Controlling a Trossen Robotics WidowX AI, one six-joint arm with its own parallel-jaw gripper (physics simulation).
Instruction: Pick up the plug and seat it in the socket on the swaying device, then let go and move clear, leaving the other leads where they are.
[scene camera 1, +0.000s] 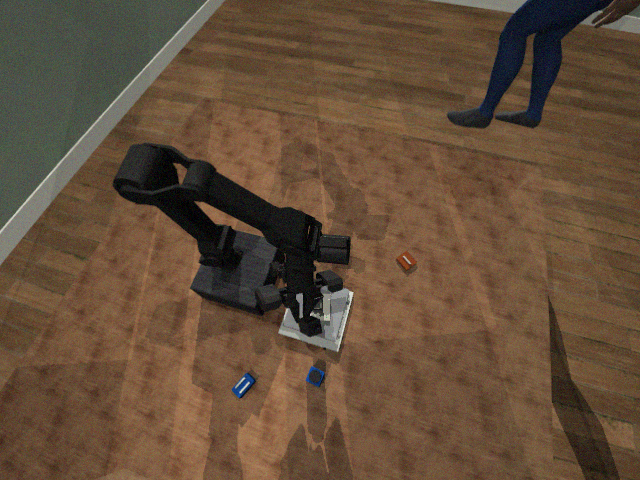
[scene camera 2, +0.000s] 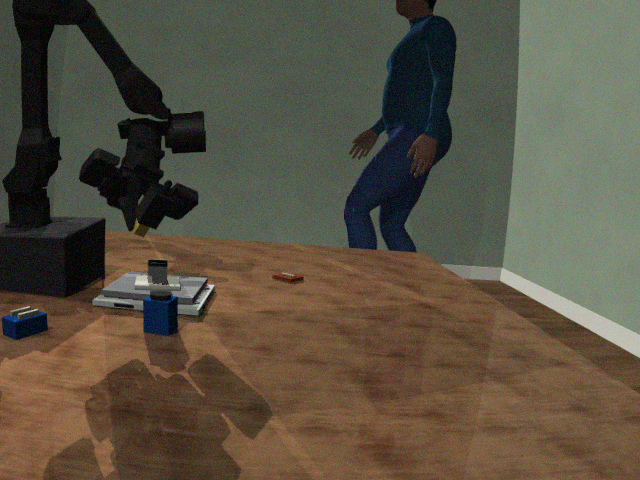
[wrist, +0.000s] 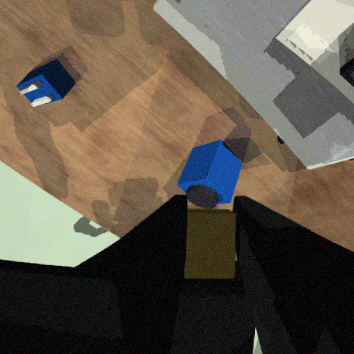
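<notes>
My gripper (scene camera 1: 310, 324) (scene camera 2: 138, 222) (wrist: 209, 207) is shut on the plug (scene camera 2: 140, 228) (wrist: 210, 245), whose yellow face shows between the fingertips. In scene camera 2 the gripper leans and hangs well above the swaying device (scene camera 1: 334, 338) (scene camera 2: 192, 308) (wrist: 200, 37), a grey slab on a white base. The socket (scene camera 2: 157, 272) stands up from a pale block on top of the slab, with a dark rim. In scene camera 2 it is below and a little right of the plug. In the wrist view it is cut off at the right edge; in scene camera 1 the arm mostly covers it.
A blue block with a round dark top (scene camera 1: 315, 376) (scene camera 2: 160, 316) (wrist: 215, 165) stands beside the device. A blue block with two pale prongs (scene camera 1: 242, 385) (scene camera 2: 24, 326) (wrist: 62, 80) and an orange-red block (scene camera 1: 401, 261) (scene camera 2: 295, 279) lie farther off. A person (scene camera 1: 516, 77) (scene camera 2: 413, 103) stands beyond the table.
</notes>
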